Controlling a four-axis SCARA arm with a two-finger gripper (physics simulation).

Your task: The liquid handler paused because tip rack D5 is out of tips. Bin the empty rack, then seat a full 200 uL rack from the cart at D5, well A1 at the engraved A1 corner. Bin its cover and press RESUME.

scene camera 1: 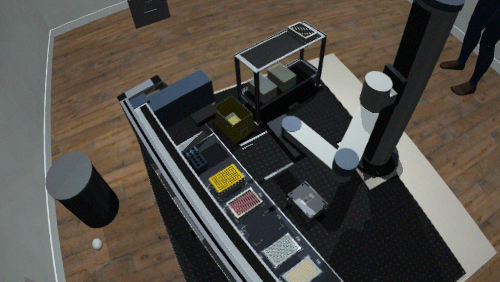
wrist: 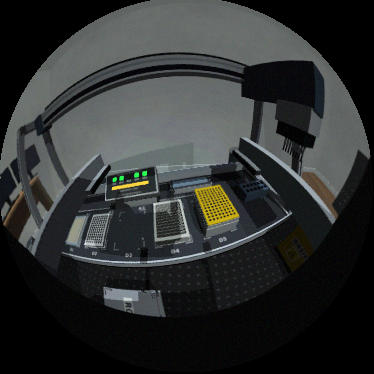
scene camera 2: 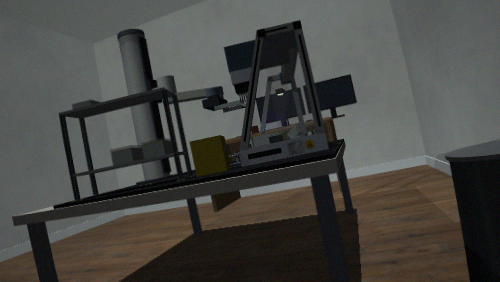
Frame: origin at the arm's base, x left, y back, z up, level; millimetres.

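Seen in the pictures: gripper, fingertip midpoint: (scene camera 1: 252,163) (wrist: 168,148); arm's base, origin of the base link: (scene camera 1: 374,154).
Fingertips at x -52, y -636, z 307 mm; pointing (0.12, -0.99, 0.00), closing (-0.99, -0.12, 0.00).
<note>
Offsets run from my fingertips to a thing's top centre. "*": to the spot under its first point.
My gripper (scene camera 1: 253,161) (scene camera 2: 242,104) (wrist: 168,148) is open, with nothing between its widely spaced fingers. It is above the table, on the front side of the deck near D5. A yellow tip rack with dark holes @[dx -85, dy -86, dz -176 mm] (scene camera 1: 226,178) (wrist: 216,205) sits at D5, right of centre in the wrist view. The cart (scene camera 1: 257,95) (scene camera 2: 172,135) holds two boxes, one @[dx -468, dy +264, dz -124 mm] (scene camera 1: 262,89) @[dx -498, dy +391, dz -134 mm] (scene camera 2: 126,155) and another (scene camera 1: 282,76) (scene camera 2: 157,148), on its lower shelf; their tops are dim. The yellow waste bin @[dx -399, dy +75, dz -159 mm] (scene camera 1: 234,120) (scene camera 2: 210,155) (wrist: 295,248) stands beside the cart. The console @[* dx +172, dy -168, dz -174 mm] (wrist: 131,184) shows green dots and a yellow bar; RESUME is unreadable.
A red-welled rack @[dx +37, dy -62, dz -205 mm] (scene camera 1: 244,202) (wrist: 171,221) sits at D4, a white plate @[dx +280, dy -13, dz -222 mm] (scene camera 1: 281,250) (wrist: 98,229) at D2. A dark blue rack @[* dx -254, dy -168, dz -202 mm] (scene camera 1: 195,157) (wrist: 252,190) is beyond D5. A grey RG block @[dx +124, dy +190, dz -239 mm] (scene camera 1: 307,199) (wrist: 134,302) lies before the deck. The pipetting head @[dx -287, dy -90, dz +91 mm] (wrist: 300,120) hangs at right.
</note>
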